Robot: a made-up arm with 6 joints.
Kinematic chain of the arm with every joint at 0, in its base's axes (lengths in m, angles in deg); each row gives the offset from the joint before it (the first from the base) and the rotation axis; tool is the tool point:
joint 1: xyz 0 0 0.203 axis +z
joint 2: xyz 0 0 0 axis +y
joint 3: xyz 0 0 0.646 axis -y
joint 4: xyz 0 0 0 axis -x
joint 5: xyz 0.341 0 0 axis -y
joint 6: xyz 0 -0.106 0 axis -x
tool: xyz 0 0 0
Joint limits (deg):
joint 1: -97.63..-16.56
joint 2: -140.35..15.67
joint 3: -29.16..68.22
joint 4: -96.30..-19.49
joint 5: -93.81..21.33
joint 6: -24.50..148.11
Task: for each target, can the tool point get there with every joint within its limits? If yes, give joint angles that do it. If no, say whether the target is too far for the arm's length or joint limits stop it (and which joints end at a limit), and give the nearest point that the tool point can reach.
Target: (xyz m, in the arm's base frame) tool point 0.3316 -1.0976 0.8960
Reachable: no: too far | nearest point 0.1535 -0.5080 0.8510 | short by 0.618 m
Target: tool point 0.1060 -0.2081 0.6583
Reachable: yes | joints -62.64 -6.29 -20.56 -89.18 -66.59 101.05
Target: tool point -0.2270 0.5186 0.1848
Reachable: yes | joints -68.60 -125.22 -12.21 -77.95 0.56 -7.15
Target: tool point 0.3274 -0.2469 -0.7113
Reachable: no: joint limits stop it (at a limit: joint 1, joint 2, joint 3, joint 4) | nearest point 0.0696 0.4318 0.0616 | short by 1.060 m
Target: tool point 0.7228 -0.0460 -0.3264
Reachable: no: joint limits stop it (at a limit: joint 1, joint 2, joint 3, joint 4) | nearest point 0.0696 0.4318 0.0616 | short by 0.898 m
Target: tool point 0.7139 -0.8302 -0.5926
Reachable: no: too far | nearest point 0.2406 -0.2797 0.5255 | short by 1.333 m
